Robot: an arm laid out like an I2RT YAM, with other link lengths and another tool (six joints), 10 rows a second.
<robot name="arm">
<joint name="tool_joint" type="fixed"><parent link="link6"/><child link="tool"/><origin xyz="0.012 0.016 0.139" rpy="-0.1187 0 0.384"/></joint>
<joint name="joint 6" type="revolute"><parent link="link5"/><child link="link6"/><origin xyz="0.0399 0 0.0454" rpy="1.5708 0 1.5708"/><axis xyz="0 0 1"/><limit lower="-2.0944" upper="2.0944"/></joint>
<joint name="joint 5" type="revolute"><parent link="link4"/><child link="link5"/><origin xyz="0.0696 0.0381 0.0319" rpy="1.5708 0 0"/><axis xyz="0 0 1"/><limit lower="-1.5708" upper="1.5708"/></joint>
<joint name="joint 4" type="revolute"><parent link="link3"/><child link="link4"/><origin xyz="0.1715 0.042 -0.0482" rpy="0 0 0"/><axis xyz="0 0 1"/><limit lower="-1.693" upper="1.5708"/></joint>
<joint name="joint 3" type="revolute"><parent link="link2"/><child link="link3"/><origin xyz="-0.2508 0 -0.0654" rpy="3.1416 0 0"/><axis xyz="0 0 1"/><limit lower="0" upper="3.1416"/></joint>
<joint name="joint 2" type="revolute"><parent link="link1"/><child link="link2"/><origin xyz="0.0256 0.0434 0.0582" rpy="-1.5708 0 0"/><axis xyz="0 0 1"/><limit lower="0" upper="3.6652"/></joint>
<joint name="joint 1" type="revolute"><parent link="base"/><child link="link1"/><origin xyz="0 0 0.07" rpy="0 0 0"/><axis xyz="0 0 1"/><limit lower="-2.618" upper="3.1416"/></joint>
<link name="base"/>
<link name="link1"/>
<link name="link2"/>
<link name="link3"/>
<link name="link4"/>
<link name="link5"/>
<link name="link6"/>
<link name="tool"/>
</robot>
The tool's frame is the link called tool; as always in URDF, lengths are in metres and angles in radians.
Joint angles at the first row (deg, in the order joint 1, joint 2, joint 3, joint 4, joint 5, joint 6):
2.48 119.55 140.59 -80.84 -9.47 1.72
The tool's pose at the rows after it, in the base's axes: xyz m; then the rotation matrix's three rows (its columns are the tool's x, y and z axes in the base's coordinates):
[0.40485, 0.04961, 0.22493], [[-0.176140, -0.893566, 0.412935], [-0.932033, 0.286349, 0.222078], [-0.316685, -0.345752, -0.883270]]
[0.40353, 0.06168, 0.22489], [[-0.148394, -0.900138, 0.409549], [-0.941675, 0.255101, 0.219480], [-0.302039, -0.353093, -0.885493]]
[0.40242, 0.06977, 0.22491], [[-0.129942, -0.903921, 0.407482], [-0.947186, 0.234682, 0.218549], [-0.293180, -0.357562, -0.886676]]
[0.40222, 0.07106, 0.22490], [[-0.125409, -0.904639, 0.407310], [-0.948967, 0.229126, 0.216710], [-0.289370, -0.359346, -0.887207]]
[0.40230, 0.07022, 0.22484], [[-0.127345, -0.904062, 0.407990], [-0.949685, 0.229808, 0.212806], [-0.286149, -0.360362, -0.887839]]
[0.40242, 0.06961, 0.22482], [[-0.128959, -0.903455, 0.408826], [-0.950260, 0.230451, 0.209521], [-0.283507, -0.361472, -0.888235]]
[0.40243, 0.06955, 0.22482], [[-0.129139, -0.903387, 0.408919], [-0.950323, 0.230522, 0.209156], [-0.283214, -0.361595, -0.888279]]
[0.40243, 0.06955, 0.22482], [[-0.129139, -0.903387, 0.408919], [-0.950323, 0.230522, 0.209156], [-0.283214, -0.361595, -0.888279]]
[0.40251, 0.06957, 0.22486], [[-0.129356, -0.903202, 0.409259], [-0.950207, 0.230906, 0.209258], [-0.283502, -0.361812, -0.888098]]
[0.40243, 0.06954, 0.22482], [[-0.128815, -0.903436, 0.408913], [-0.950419, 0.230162, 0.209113], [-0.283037, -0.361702, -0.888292]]
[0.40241, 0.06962, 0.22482], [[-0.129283, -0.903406, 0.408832], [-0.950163, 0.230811, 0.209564], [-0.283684, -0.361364, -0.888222]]
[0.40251, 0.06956, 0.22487], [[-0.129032, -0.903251, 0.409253], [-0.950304, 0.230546, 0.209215], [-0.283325, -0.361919, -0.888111]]
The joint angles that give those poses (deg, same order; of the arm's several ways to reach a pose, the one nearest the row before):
6.11 119.55 140.60 -78.54 -7.51 1.67
8.29 119.55 140.59 -78.48 -6.41 1.63
9.74 119.55 140.60 -78.44 -5.74 1.63
10.02 119.55 140.60 -78.43 -5.52 1.52
10.00 119.55 140.60 -78.46 -5.30 1.50
10.00 119.55 140.59 -78.45 -5.10 1.50
10.00 119.55 140.59 -78.45 -5.08 1.50
10.00 119.55 140.59 -78.45 -5.08 1.50
10.00 119.55 140.59 -78.43 -5.08 1.52
10.00 119.54 140.59 -78.45 -5.08 1.48
10.00 119.55 140.59 -78.45 -5.10 1.52
10.00 119.55 140.60 -78.43 -5.08 1.50

